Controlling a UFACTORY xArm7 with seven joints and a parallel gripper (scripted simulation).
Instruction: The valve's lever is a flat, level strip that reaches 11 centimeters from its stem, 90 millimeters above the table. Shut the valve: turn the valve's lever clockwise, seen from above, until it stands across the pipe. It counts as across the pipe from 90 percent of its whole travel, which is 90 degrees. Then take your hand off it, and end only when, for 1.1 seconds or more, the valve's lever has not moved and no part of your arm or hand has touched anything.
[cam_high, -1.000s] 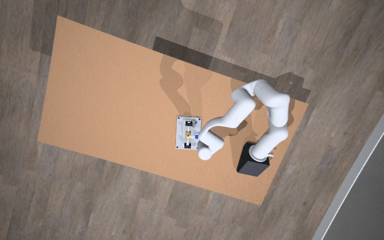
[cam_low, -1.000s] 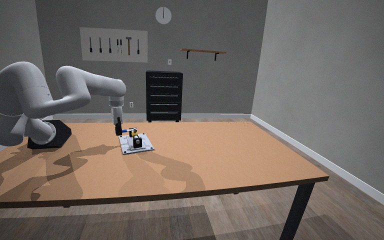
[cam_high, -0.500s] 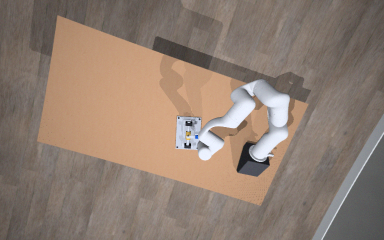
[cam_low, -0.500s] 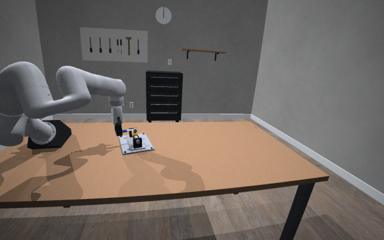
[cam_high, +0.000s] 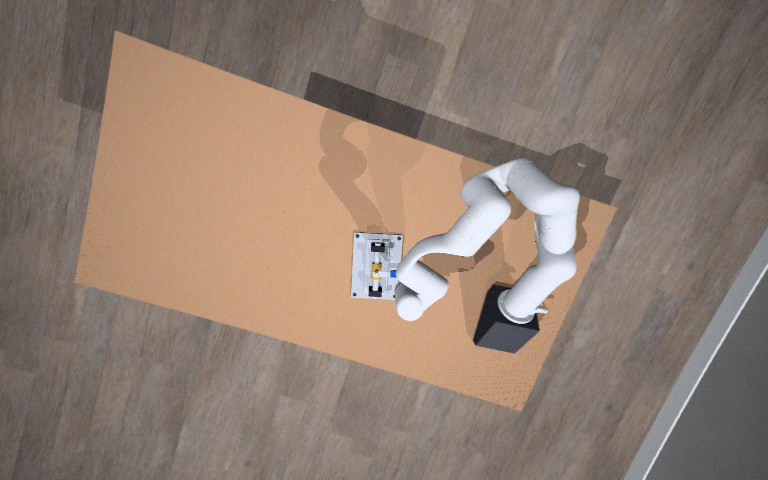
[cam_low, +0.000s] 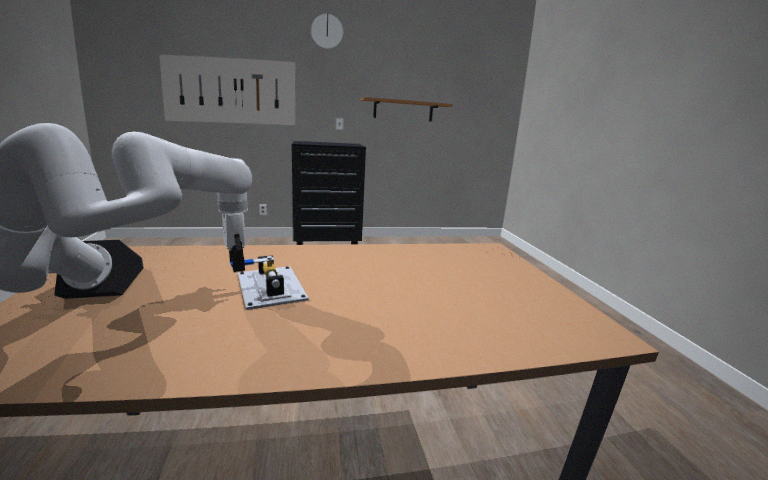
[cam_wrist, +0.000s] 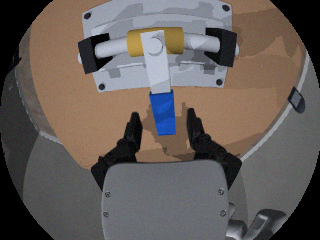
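Now: the lever 50 mm ahead of my hand and 10 mm to the left of it.
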